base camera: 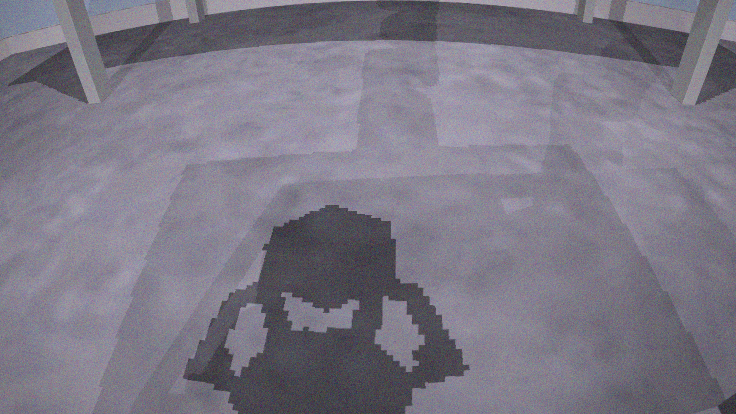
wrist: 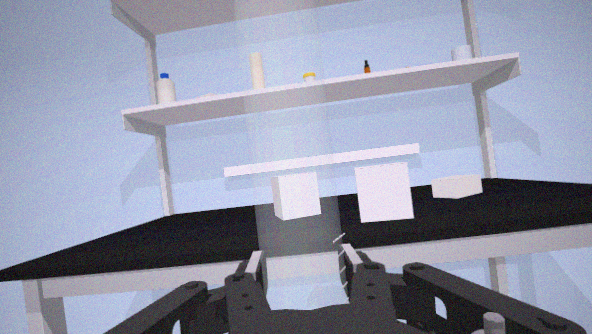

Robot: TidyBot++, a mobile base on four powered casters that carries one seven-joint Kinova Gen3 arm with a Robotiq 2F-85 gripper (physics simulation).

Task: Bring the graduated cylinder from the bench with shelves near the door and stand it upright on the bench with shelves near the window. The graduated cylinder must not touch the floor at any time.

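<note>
Graduated cylinder (wrist: 292, 168), visible; in the base camera view it is out of frame. Gripper (wrist: 302, 263), visible.
</note>
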